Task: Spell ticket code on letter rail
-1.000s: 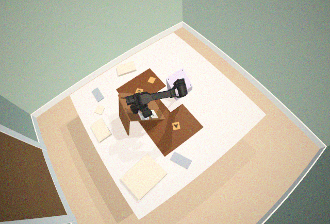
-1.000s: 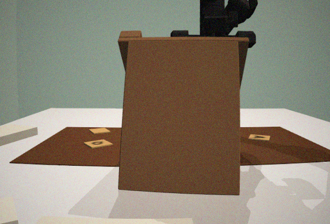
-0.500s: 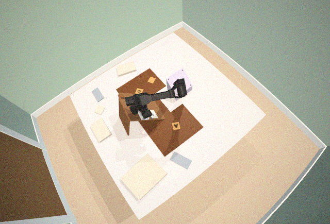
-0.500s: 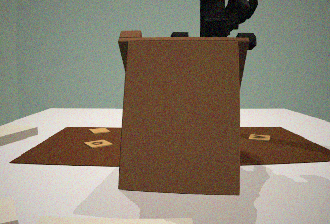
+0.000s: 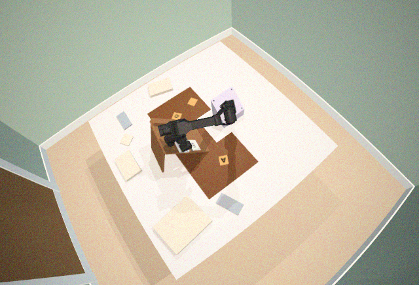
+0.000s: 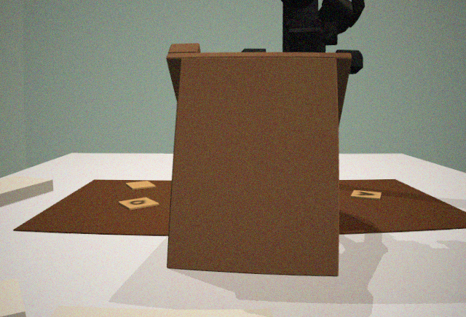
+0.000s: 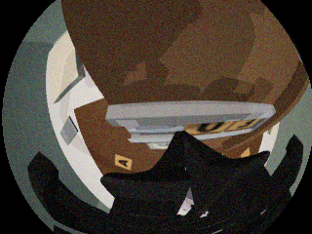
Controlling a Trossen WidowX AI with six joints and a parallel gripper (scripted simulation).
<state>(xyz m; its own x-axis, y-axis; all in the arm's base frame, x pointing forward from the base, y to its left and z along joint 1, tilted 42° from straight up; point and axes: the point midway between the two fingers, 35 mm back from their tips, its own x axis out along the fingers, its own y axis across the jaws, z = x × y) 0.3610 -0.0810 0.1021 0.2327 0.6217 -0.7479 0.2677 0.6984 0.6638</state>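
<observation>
Right now my gripper tip is 90 mm above the white ticket, 60 mm past it and 20 mm to the right of it. The rest, counted from my gripper tip: brown mat: 180 mm behind, 170 mm below, 40 mm to the right.
</observation>
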